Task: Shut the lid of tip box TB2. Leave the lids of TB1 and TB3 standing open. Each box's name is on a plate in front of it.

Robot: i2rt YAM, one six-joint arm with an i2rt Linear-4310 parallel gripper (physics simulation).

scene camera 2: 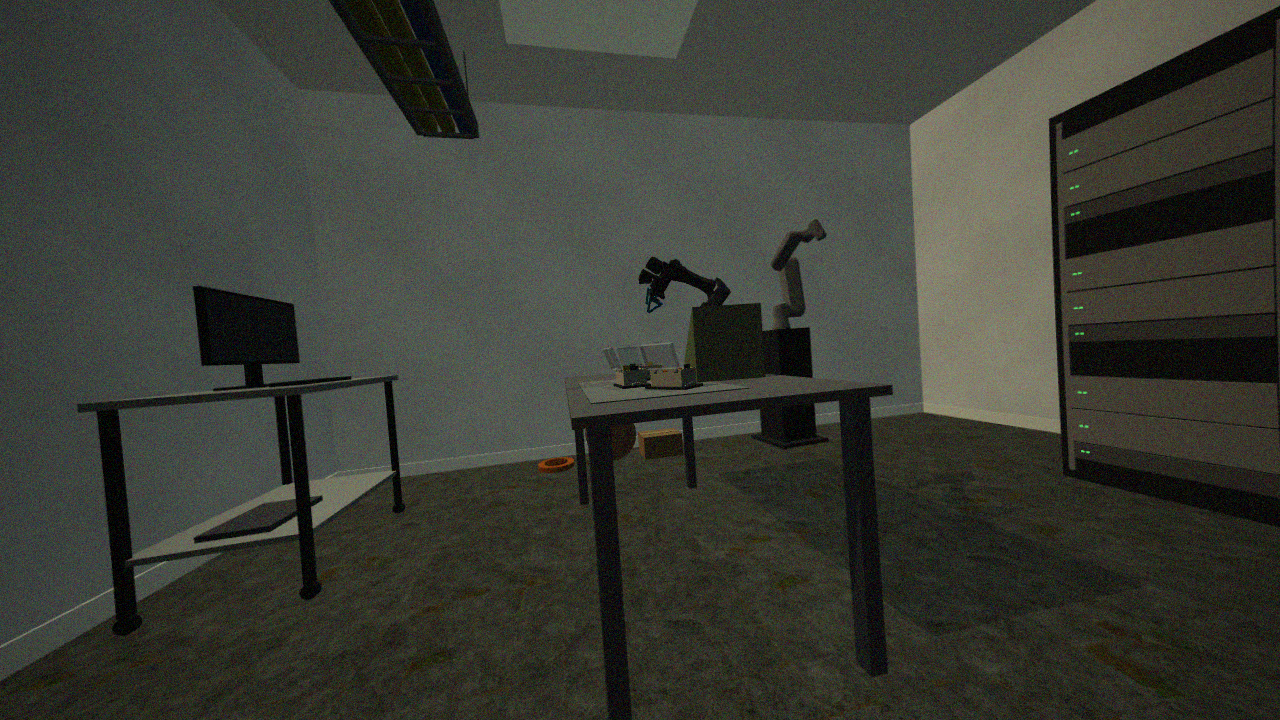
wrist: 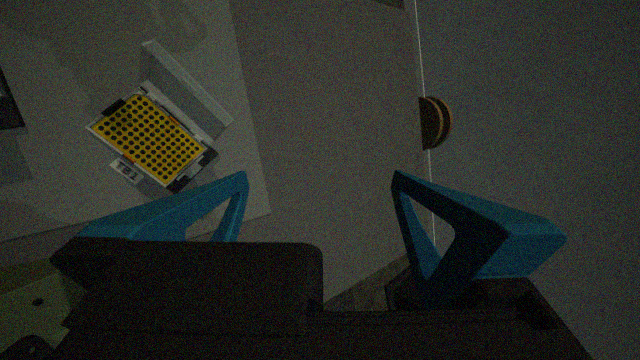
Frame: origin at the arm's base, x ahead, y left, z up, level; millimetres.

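Where they show: gripper, fingertip midpoint: [scene camera 2: 647,308] [wrist: 319,178]; arm's base, origin of the base link: [scene camera 2: 715,334].
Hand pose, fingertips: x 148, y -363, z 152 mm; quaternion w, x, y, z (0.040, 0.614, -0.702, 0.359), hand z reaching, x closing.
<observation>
Things, the pixels of their top centre, and the offset from my fingertips. "spot": a spot on its surface instead. Level surfaces: height alone.
- Tip box TB1, middle of its top: [wrist: 149,137] 83 mm ahead, 116 mm left, 247 mm down
- box, surface spot: [wrist: 9,107] spot: 170 mm ahead, 267 mm left, 313 mm down
- light mat, its level: 321 mm down
- table, its level: 324 mm down
Tip box TB1 [wrist: 150,140], with yellow tip rack, lies left in the wrist view; its clear lid [wrist: 189,90] stands open, its name plate [wrist: 127,170] in front. A dark part of another box [wrist: 9,107] shows at the left edge. In the scene view two pale boxes [scene camera 2: 631,377] [scene camera 2: 671,377] show on the table, with clear raised lids [scene camera 2: 660,355] behind; which is which cannot be told. TB2's name plate does not show in either view. My gripper [scene camera 2: 654,307] [wrist: 319,178] is open and empty, high above the table, with TB1 to the left of its fingers in the wrist view.
The boxes stand on a light mat [scene camera 2: 608,394] [wrist: 240,150] on the table [scene camera 2: 805,387] [wrist: 310,125]. My arm stands on a green pedestal [scene camera 2: 726,342]. Another arm [scene camera 2: 790,282] stands behind. A striped ball [wrist: 435,123] shows beyond the table edge.
</observation>
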